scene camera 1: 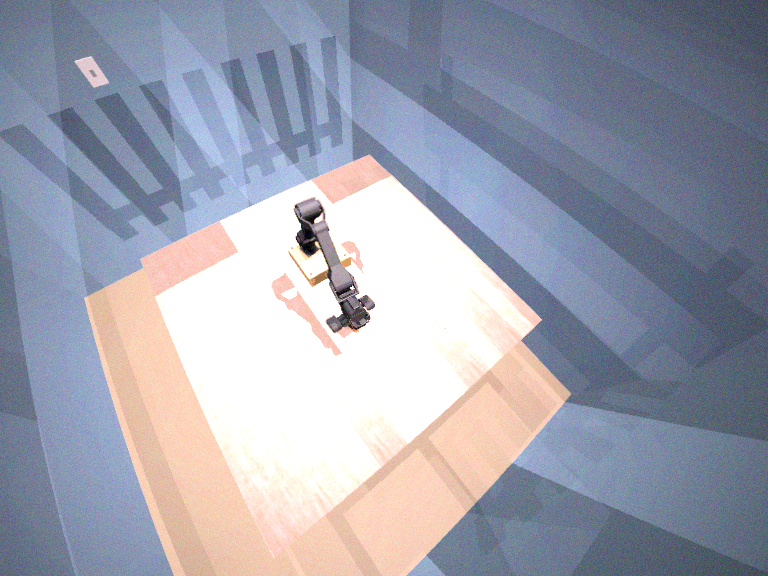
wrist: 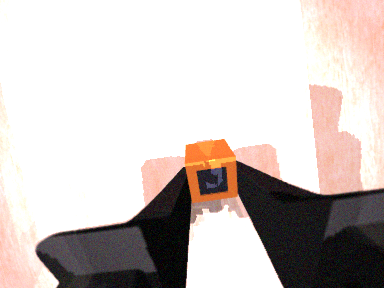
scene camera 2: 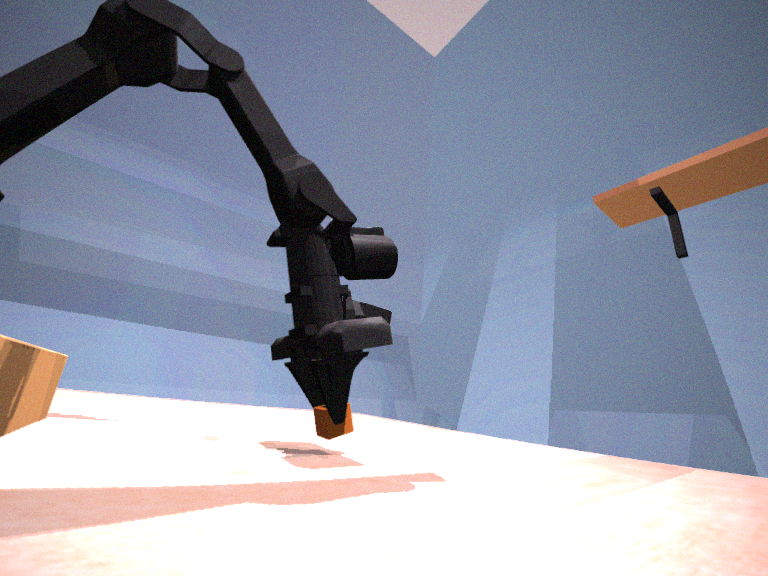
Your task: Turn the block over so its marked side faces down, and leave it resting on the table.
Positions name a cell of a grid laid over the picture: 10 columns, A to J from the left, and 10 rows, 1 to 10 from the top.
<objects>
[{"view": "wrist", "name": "my gripper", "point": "F6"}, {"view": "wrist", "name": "block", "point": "F6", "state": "held by my gripper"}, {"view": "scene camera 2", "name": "my gripper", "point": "E8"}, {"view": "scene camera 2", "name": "block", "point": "E8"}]
</objects>
